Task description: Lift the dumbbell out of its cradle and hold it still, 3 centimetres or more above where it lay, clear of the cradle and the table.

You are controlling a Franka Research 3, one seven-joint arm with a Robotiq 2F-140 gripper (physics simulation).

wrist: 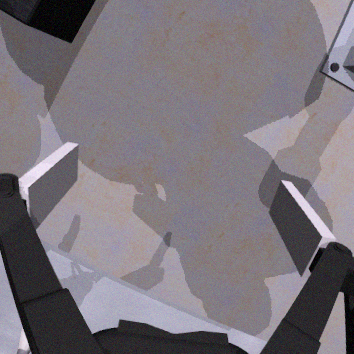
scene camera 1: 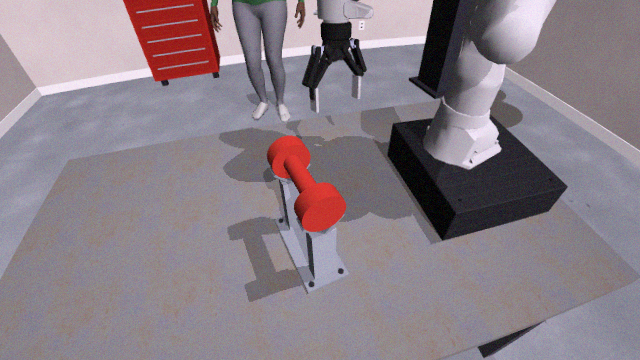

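Note:
The red dumbbell (scene camera 1: 301,175) lies across the two uprights of the grey cradle (scene camera 1: 325,255), in the middle of the scene view. Its near and far heads rest at the tops of the uprights. A corner of the cradle's base plate (wrist: 342,70) shows at the right edge of the wrist view; the dumbbell does not show there. My gripper (scene camera 1: 335,95) (wrist: 177,179) is wide open and empty, pointing down. It hangs high above the far part of the table, behind the dumbbell in the scene view and well apart from it.
The table (scene camera 1: 150,225) (wrist: 200,100) carries the black base block (scene camera 1: 500,200) (wrist: 55,20) of the arm at the right. A red tool cabinet (scene camera 1: 175,40), a standing person (scene camera 1: 262,45) and a black column (scene camera 1: 437,45) stand beyond the table's far edge.

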